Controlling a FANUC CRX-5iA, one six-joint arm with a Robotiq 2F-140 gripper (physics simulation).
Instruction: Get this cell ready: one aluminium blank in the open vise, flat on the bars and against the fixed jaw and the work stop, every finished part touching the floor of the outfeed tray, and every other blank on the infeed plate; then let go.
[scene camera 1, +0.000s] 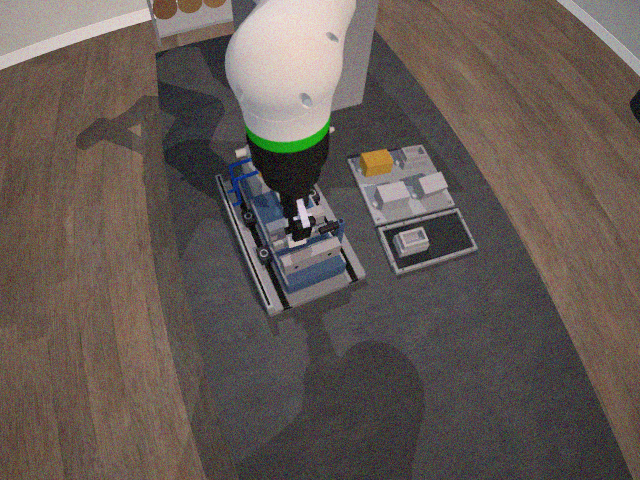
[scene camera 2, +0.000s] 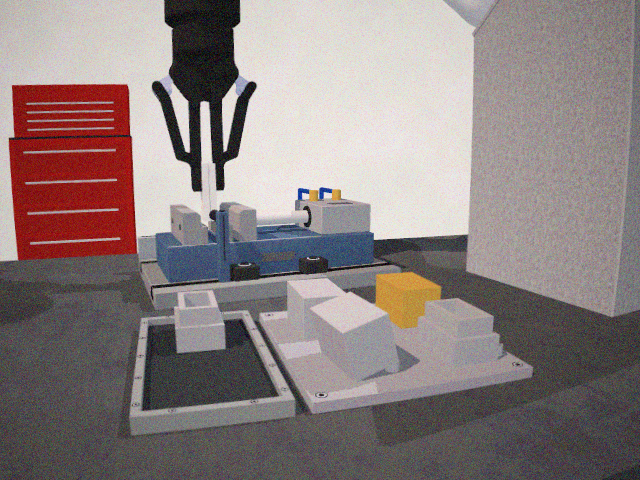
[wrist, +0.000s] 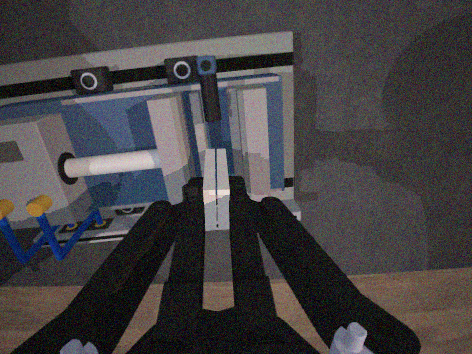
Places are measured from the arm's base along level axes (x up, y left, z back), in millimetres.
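Where they show: gripper, fingertip midpoint: (scene camera 1: 296, 241) (scene camera 2: 209, 220) (wrist: 216, 165).
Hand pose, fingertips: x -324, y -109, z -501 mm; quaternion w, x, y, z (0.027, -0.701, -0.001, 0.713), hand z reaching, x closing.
After its pixels a point has its place.
My gripper (scene camera 1: 298, 235) @(x -324, y -109, z -501 mm) (scene camera 2: 208, 198) @(x -324, y -109, z -501 mm) (wrist: 216, 165) @(x -324, y -109, z -501 mm) is shut and empty; its long pale fingertips point down over the gap between the vise's fixed jaw (scene camera 1: 310, 255) @(x -306, y -96, z -541 mm) (scene camera 2: 188, 224) @(x -319, y -42, z -530 mm) (wrist: 256, 125) @(x -306, y -69, z -531 mm) and moving jaw (scene camera 2: 241, 219) (wrist: 167, 135). The jaws stand apart; no blank shows between them, though the fingers hide part. The work stop (scene camera 2: 222, 245) @(x -341, y -22, z -495 mm) (wrist: 211, 97) @(x -306, y -50, z -497 mm) reaches into the gap. On the infeed plate (scene camera 2: 444, 373) @(x -394, y 236, z -366 mm) are an upright grey blank (scene camera 1: 391, 195) @(x -358, y 101, z -434 mm) (scene camera 2: 310, 304) @(x -364, y 140, z -439 mm), a tilted grey blank (scene camera 1: 433, 183) @(x -352, y 199, z -430 mm) (scene camera 2: 356, 335) @(x -360, y 231, z -432 mm) and a stepped, pocketed part (scene camera 1: 413, 155) @(x -358, y 191, z -347 mm) (scene camera 2: 457, 330) @(x -367, y 225, z -351 mm). Another pocketed part (scene camera 1: 412, 241) @(x -376, y 110, z -533 mm) (scene camera 2: 200, 330) @(x -379, y 141, z -530 mm) stands in the outfeed tray (scene camera 1: 436, 260) @(x -391, y 149, z -579 mm) (scene camera 2: 211, 414) @(x -394, y 251, z -531 mm).
A yellow block (scene camera 1: 376, 162) @(x -359, y 102, z -348 mm) (scene camera 2: 405, 299) @(x -367, y 139, z -352 mm) stands on the infeed plate's far side. The vise's cylinder (scene camera 2: 343, 217) @(x -322, y -75, z -338 mm) (wrist: 30, 160) @(x -307, y -101, z -357 mm) carries blue hoses (wrist: 50, 237) @(x -293, y -164, z -365 mm). Dark clamps (scene camera 2: 313, 264) @(x -371, y -35, z -388 mm) (wrist: 91, 81) @(x -365, y -47, z -388 mm) line the vise base. A red cabinet (scene camera 2: 74, 170) stands behind.
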